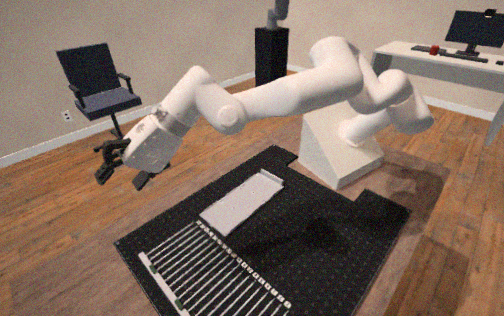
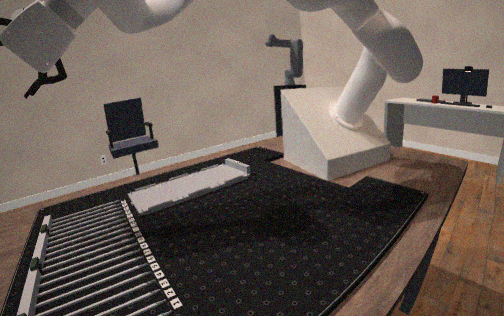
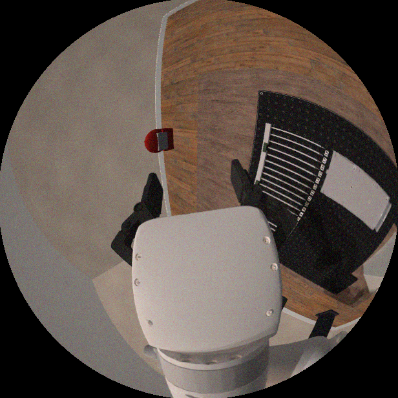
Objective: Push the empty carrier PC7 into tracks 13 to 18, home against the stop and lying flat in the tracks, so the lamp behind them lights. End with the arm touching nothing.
Scene:
carrier PC7: image 1; image 2; image 3 347,184
same spot on carrier PC7: (image 2: 148,199) = (image 1: 222,219)

